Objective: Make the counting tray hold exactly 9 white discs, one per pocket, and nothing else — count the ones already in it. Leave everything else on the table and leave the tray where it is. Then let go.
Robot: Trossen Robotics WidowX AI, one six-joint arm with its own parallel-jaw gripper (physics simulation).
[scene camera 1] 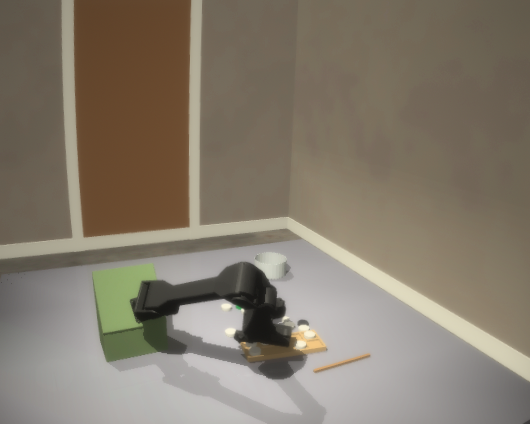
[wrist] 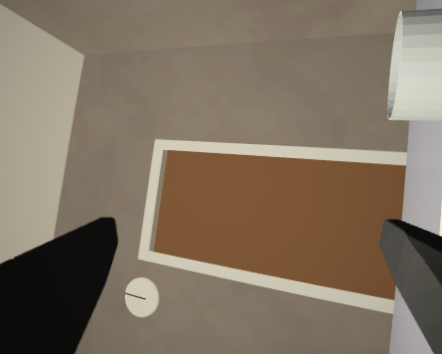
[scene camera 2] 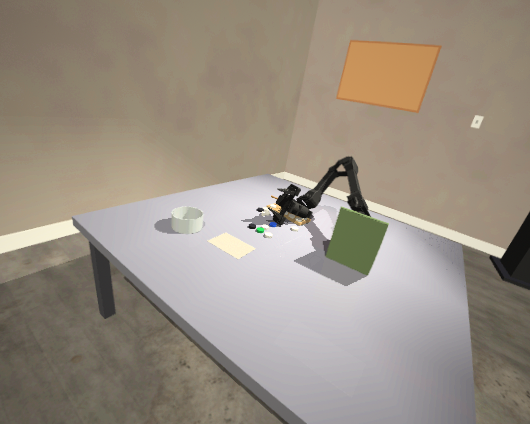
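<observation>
The wooden counting tray lies partly hidden under the arm. White discs show in its pockets; the others and the full count are hidden. Loose white discs lie on the table beside it. My gripper is open and empty, above the tray, and points roughly level toward the wall. In scene camera 1 its fingertips are largely hidden by its body. No tray or table disc shows in the wrist view.
Black discs, a green disc and a blue disc lie near the tray. A white bowl, a cream card, a green block and an orange stick stand or lie around.
</observation>
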